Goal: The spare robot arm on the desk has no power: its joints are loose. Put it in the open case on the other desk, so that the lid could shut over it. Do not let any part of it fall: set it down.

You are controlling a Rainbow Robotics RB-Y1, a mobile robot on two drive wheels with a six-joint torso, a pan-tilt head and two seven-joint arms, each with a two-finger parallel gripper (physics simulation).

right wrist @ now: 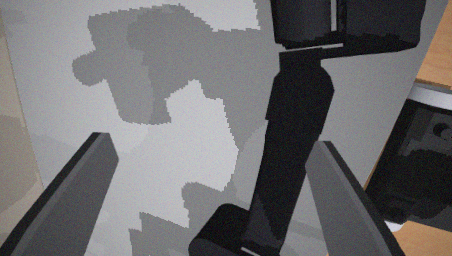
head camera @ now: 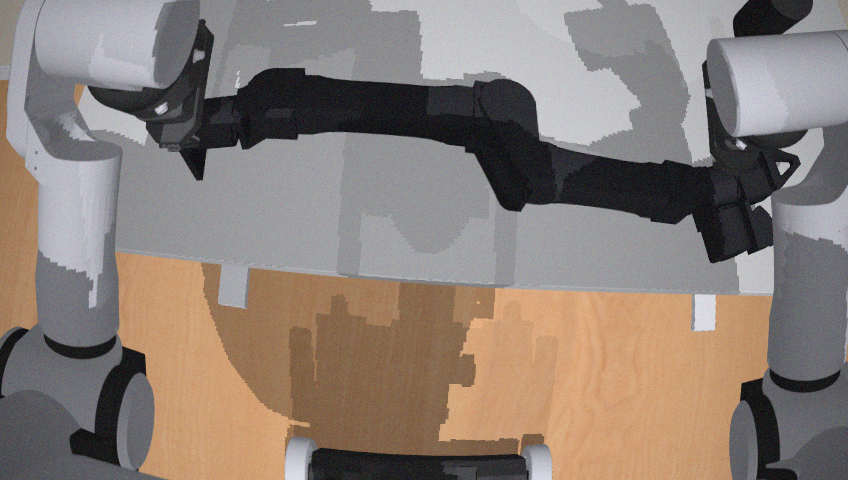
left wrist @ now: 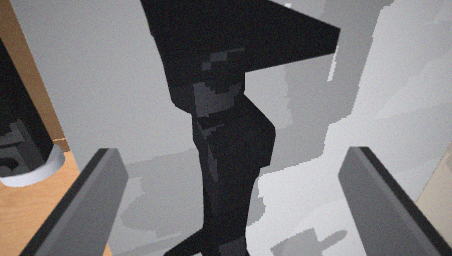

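Seen in the pictures: left gripper, between the fingertips: (head camera: 197, 92) (left wrist: 232, 161); right gripper, between the fingertips: (right wrist: 213, 150); robot's base, origin of its link: (right wrist: 397, 149) (head camera: 418, 479) (left wrist: 7, 86).
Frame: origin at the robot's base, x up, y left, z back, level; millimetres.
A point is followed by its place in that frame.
The black spare arm (head camera: 380, 110) (left wrist: 230, 135) (right wrist: 295, 115) lies bent across the grey desk (head camera: 285, 202) @[x 721, y 168, z -444 mm] (left wrist: 100, 75) @[x 721, y 222, z -421 mm] (right wrist: 375, 95) @[x 721, y -324, z -379 mm]. Its flat base plate (head camera: 196, 163) @[x 764, y 292, z -482 mm] (left wrist: 240, 35) @[x 908, y 289, z -507 mm] is at the left end in the head view, its blocky hand (head camera: 728, 228) @[x 782, y -396, z -415 mm] (right wrist: 350, 22) @[x 783, y -393, z -437 mm] at the right end. My left gripper (left wrist: 232, 161) @[x 923, y 238, z -498 mm] is open above the base end, the spare arm running between its fingers in the wrist view. My right gripper (right wrist: 213, 150) @[x 923, y -316, z -501 mm] is open above the hand end; the forearm shows close to one finger. Both fingertips are hidden in the head view. The case does not show.
The desk's front edge crosses the head view, with two pale legs (head camera: 233, 286) (head camera: 703, 312) below it. Wooden floor (head camera: 606, 368) @[x 0, y -458, z -281 mm] lies in front. My own black base (head camera: 416, 466) @[x 190, y 5, z -62 mm] with white wheels is at the bottom. A dark cylinder (head camera: 773, 14) shows at the top right.
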